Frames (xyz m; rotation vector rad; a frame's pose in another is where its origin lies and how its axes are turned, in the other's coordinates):
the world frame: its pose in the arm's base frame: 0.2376 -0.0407 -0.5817 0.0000 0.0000 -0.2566
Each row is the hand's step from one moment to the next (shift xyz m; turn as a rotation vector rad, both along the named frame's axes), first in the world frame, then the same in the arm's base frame.
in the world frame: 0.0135 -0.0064 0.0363 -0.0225 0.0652 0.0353
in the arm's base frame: 0.0114 -0.0096 0.0363 -0.0052 0.0688 0.0353
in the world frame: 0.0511 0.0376 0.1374 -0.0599 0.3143 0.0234
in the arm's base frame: 0.0590 0.0234 0.1374 0.0218 0.3192 0.0234
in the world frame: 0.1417 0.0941 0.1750 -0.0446 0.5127 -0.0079
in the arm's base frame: 0.1609 0.0551 0.1750 0.0870 0.5072 -0.0079
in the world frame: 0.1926 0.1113 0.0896 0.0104 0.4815 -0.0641
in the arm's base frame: 0.2145 0.0588 0.0896 0.1323 0.4631 -0.0641
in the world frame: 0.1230 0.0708 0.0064 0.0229 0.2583 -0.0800
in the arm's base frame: 0.1369 0.0373 0.0064 0.0877 0.2440 -0.0800
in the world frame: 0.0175 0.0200 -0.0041 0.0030 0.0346 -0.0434
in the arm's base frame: 0.0220 0.0149 -0.0041 0.0117 0.0327 -0.0434
